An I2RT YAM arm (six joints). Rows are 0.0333 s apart.
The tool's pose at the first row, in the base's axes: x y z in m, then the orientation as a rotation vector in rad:
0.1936 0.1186 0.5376 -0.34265 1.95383 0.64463
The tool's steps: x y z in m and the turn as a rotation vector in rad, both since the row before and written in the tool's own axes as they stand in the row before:
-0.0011 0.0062 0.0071 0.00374 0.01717 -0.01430
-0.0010 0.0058 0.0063 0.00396 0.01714 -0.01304
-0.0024 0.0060 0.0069 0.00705 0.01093 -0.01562
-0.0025 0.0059 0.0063 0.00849 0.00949 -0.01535
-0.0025 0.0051 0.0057 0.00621 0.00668 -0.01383
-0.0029 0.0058 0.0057 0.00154 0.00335 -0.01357
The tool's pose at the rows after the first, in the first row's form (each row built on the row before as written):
0.1963 0.1277 0.5379 -0.36061 1.96701 0.63062
0.1985 0.1360 0.5381 -0.37725 1.98046 0.61707
0.2016 0.1449 0.5392 -0.39218 1.98783 0.59915
0.2043 0.1534 0.5404 -0.40543 1.99409 0.58000
0.2070 0.1609 0.5415 -0.41755 1.99751 0.56434
0.2095 0.1690 0.5430 -0.43106 1.99678 0.55393

